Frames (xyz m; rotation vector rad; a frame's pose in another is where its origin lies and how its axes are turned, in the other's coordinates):
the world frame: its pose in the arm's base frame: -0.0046 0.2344 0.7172 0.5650 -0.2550 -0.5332
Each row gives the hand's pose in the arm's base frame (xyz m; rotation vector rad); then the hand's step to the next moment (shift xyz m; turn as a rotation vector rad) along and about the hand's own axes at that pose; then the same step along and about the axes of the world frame.
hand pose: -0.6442 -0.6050 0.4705 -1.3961 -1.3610 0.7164
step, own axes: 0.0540 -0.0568 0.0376 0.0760 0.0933 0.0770
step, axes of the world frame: -0.0611 0.0496 0.0369 -0.0854 0.0137 -0.1137
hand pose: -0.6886 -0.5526 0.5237 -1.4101 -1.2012 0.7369
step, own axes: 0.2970 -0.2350 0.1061 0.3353 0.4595 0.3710
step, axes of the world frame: -0.1957 0.3234 0.1086 -0.4030 0.0350 -0.5455
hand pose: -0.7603 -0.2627 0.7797 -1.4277 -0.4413 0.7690
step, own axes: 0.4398 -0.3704 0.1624 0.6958 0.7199 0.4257
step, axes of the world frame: 0.0127 0.5960 -0.0399 -0.4521 0.1259 -0.9815
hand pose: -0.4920 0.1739 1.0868 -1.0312 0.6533 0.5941
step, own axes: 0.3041 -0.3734 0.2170 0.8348 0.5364 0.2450
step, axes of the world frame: 0.3859 0.3165 -0.1730 -0.1837 0.0117 -1.0054
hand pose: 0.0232 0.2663 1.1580 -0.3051 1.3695 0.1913
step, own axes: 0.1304 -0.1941 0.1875 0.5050 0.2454 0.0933
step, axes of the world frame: 0.2803 -0.0291 -0.1020 -0.0831 -0.0705 -0.5586
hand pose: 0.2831 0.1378 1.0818 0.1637 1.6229 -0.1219
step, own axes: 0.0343 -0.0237 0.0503 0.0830 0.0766 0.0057
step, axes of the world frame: 0.0499 -0.0261 -0.0331 -0.0363 0.0147 -0.1061
